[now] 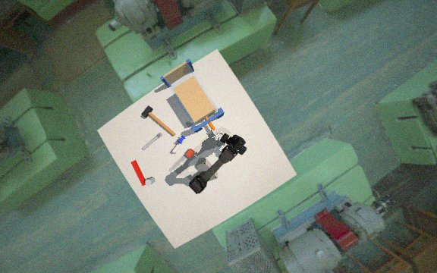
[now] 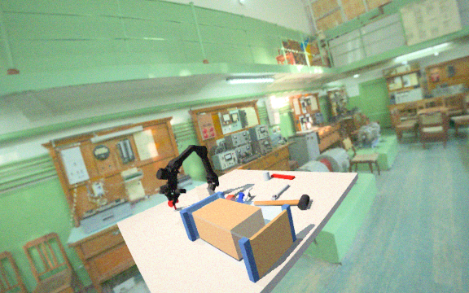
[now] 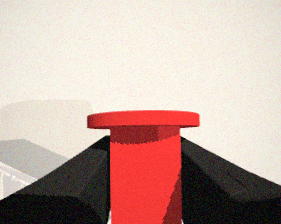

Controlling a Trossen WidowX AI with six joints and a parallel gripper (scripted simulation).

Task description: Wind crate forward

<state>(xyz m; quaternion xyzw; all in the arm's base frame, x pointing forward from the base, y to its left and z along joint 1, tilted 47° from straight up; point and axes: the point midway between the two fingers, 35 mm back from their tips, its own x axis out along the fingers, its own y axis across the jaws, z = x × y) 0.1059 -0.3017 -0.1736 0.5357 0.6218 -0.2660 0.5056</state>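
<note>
Now: gripper tip 220 mm short of the blue steel frame, 80 mm to the right of it and 30 mm above it. Round my gripper tip: blue knob 350 mm to the left, 240 mm ahead, 90 mm below; then red knob 20 mm to the left, 10 mm behind; then winch 100 mm below, 80 mm to the left, 50 mm ahead.
</note>
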